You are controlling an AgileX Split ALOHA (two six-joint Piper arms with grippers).
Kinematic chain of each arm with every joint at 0, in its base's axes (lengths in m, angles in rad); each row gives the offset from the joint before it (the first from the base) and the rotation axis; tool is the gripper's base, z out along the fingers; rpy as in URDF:
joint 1: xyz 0 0 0.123 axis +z
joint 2: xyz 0 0 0 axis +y
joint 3: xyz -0.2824 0 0.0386 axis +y
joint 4: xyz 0.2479 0 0.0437 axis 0.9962 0 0.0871
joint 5: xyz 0 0 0 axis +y
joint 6: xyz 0.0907 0 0.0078 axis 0.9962 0 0.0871
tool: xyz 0 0 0 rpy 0 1.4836 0
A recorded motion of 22 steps. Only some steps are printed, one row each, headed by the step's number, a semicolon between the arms.
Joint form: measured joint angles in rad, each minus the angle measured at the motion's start. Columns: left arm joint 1, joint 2, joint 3, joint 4, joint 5, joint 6; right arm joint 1, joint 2, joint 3, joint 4, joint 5, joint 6.
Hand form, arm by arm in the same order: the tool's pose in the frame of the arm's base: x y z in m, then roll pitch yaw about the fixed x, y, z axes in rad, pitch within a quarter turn. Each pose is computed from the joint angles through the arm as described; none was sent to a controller.
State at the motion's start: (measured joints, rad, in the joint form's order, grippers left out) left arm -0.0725 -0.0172 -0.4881 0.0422 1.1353 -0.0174; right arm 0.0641 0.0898 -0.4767 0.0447 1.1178 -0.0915
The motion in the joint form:
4: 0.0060 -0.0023 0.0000 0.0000 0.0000 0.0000; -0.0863 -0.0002 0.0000 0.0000 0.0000 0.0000
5: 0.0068 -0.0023 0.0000 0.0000 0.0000 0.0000; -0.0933 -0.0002 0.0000 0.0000 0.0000 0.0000
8: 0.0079 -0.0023 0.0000 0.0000 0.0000 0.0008; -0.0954 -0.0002 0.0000 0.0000 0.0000 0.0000
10: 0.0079 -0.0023 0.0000 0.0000 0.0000 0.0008; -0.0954 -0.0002 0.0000 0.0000 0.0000 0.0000
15: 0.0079 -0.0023 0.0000 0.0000 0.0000 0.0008; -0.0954 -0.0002 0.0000 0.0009 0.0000 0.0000
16: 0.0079 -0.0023 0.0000 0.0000 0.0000 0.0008; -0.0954 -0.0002 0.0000 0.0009 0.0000 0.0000
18: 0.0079 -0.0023 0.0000 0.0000 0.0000 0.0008; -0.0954 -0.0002 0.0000 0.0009 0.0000 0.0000
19: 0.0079 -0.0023 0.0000 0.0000 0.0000 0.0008; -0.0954 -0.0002 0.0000 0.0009 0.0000 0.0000
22: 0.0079 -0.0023 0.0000 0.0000 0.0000 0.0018; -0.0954 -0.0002 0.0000 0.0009 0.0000 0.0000
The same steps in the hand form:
4: -0.0095 0.0041 0.2679 3.1026 1.0306 3.0743; 0.0080 0.0035 0.2661 -3.0858 0.9271 -3.0439
5: -0.0095 0.0041 0.2679 3.1026 1.0306 3.0751; 0.0081 0.0034 0.2661 -3.0858 0.9271 -3.0509
8: -0.0095 0.0041 0.2679 3.1013 1.0306 3.0746; 0.0081 0.0034 0.2661 -3.0858 0.9271 -3.0530
10: -0.0095 0.0041 0.2679 3.1013 1.0306 3.0746; 0.0081 0.0034 0.2661 -3.0858 0.9271 -3.0530
15: -0.0095 0.0041 0.2679 3.1013 1.0306 3.0746; 0.0081 0.0035 0.2661 -3.0871 0.9272 -3.0536
16: -0.0095 0.0041 0.2679 3.1013 1.0306 3.0746; 0.0081 0.0035 0.2661 -3.0871 0.9272 -3.0536
18: -0.0095 0.0041 0.2679 3.1013 1.0306 3.0746; 0.0081 0.0035 0.2661 -3.0871 0.9272 -3.0536
19: -0.0095 0.0041 0.2679 3.1013 1.0306 3.0746; 0.0081 0.0035 0.2661 -3.0871 0.9272 -3.0536
22: -0.0095 0.0041 0.2679 3.0997 1.0305 3.0727; 0.0081 0.0035 0.2661 -3.0871 0.9272 -3.0536

